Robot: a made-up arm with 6 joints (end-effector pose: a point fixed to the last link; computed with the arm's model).
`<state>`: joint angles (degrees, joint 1 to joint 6).
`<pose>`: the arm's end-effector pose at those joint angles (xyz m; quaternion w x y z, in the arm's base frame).
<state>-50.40 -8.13 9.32 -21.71 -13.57 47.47</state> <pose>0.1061 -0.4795 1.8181 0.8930 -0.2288 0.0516 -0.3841</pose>
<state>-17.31 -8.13 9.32 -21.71 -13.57 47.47</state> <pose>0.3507 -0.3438 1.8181 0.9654 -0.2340 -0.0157 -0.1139</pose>
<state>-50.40 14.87 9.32 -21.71 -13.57 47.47</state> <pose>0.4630 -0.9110 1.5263 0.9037 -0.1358 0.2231 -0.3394</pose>
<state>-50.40 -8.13 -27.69 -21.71 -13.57 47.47</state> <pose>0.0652 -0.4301 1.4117 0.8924 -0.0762 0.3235 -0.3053</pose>
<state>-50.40 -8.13 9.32 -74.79 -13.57 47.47</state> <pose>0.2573 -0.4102 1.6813 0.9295 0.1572 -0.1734 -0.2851</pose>
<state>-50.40 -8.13 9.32 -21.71 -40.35 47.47</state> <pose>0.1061 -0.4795 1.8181 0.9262 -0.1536 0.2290 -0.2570</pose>
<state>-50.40 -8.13 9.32 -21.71 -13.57 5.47</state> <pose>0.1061 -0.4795 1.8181 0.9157 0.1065 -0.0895 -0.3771</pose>
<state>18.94 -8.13 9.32 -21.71 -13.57 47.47</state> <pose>0.4861 -0.0699 1.8181 0.9529 -0.2175 -0.0877 0.1921</pose>
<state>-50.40 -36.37 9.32 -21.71 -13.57 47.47</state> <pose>-0.3861 0.1155 1.8438 0.8311 -0.3300 -0.1610 -0.4177</pose>
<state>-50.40 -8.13 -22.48 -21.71 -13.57 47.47</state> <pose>0.0810 -0.4492 1.4652 0.8981 -0.0986 0.2867 -0.3185</pose>
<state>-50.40 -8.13 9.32 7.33 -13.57 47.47</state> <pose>0.0715 -0.4615 1.9325 0.7912 -0.4245 0.1732 -0.4047</pose>
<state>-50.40 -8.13 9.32 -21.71 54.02 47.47</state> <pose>0.1061 -0.4795 1.8181 0.6041 -0.3557 -0.3867 -0.5992</pose>
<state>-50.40 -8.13 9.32 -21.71 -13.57 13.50</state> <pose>0.1061 -0.4795 1.8181 0.9209 0.0421 -0.0628 -0.3824</pose>
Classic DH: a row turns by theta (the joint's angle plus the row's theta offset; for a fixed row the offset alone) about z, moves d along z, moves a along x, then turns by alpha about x. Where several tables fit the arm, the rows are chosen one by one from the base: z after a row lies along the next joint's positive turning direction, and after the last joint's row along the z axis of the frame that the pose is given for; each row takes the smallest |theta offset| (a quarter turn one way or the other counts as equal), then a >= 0, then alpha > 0; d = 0 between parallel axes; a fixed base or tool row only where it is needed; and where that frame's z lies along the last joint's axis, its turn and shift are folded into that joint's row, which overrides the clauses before.
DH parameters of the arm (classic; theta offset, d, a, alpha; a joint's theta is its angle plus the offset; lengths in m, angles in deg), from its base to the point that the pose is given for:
joint 1: 0 0.296 0 -90
joint 2: -90 0 1.429 180
joint 3: 0 0 0 -90
joint 4: 0 -0.642 0 90
joint 5: 0 0.241 0 -90
joint 6: 90 0 0 90
tool (fixed): -90 0 0 0

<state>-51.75 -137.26 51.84 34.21 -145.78 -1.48</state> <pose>-1.1361 1.1192 -0.9888 0.7699 0.1143 -0.4484 -0.4394</pose>
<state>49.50 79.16 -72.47 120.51 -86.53 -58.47</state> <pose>0.5157 0.7922 0.0770 0.0515 -0.9409 0.2341 0.2394</pose>
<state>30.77 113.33 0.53 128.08 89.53 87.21</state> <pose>0.9879 0.7612 -0.9353 0.2295 -0.0191 -0.5699 0.7888</pose>
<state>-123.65 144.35 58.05 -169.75 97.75 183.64</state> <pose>-0.2633 -0.8236 -1.5086 0.0021 0.8358 0.5472 0.0442</pose>
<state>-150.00 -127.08 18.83 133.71 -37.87 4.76</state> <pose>1.6156 0.7405 -0.3500 0.8396 0.2647 0.0924 0.4652</pose>
